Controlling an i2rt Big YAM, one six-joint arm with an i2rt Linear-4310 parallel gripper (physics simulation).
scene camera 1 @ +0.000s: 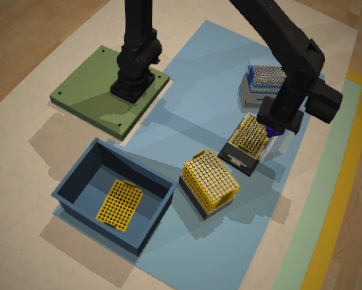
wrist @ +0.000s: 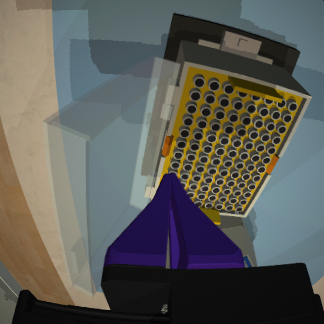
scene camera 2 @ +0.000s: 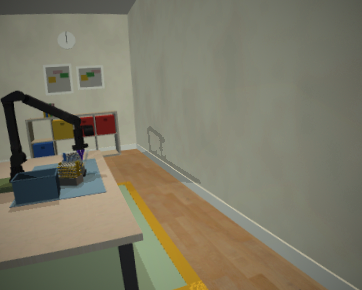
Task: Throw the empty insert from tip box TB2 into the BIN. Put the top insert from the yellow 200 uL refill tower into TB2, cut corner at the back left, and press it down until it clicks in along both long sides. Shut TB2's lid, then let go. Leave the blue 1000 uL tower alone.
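TB2 (scene camera 1: 237,160) (wrist: 235,70) stands with a yellow insert full of tips (scene camera 1: 248,136) (wrist: 228,135) in it. An orange clip shows at each long side; I cannot tell whether the insert is clicked in. TB2's clear lid (scene camera 1: 285,144) (wrist: 102,115) is open, leaning outward from one long side. My gripper (scene camera 1: 270,134) (scene camera 2: 81,157) (wrist: 168,180) is shut and empty, its purple tips over the insert's lid-side long edge; contact is unclear. The yellow refill tower (scene camera 1: 210,179) (scene camera 2: 70,171) stands beside TB2. The BIN (scene camera 1: 96,231) (scene camera 2: 36,187) holds an empty yellow insert (scene camera 1: 120,205).
The blue 1000 uL tower (scene camera 1: 263,86) stands behind TB2, partly hidden by my arm. The green base plate (scene camera 1: 90,85) carries the arm at the left. These stand around a blue mat (scene camera 1: 200,50) on the table (scene camera 2: 85,220). The lid reaches toward the table's right side.
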